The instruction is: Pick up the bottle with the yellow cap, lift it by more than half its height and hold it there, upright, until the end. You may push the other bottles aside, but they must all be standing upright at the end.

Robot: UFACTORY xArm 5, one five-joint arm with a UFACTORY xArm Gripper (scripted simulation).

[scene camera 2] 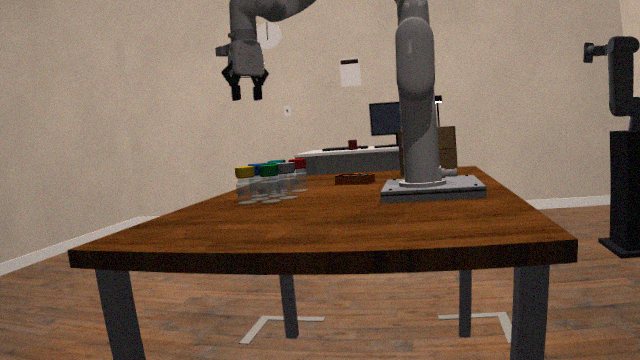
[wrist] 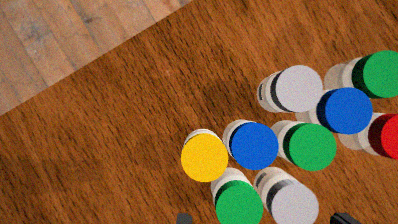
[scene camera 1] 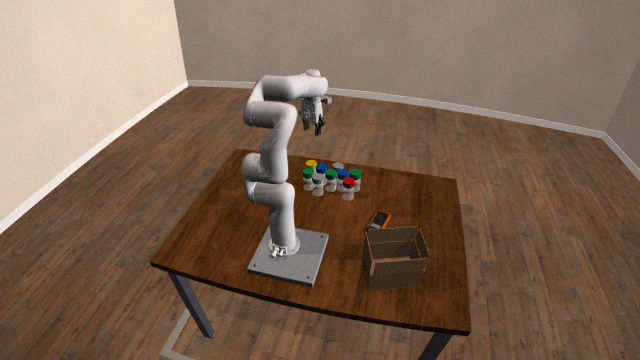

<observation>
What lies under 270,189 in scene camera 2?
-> A green-capped bottle.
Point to a cardboard box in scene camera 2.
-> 446,135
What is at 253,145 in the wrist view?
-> A blue-capped bottle.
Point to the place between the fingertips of my gripper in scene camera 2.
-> At 247,100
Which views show the cardboard box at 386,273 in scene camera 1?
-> Scene camera 2 and scene camera 1 only.
</observation>
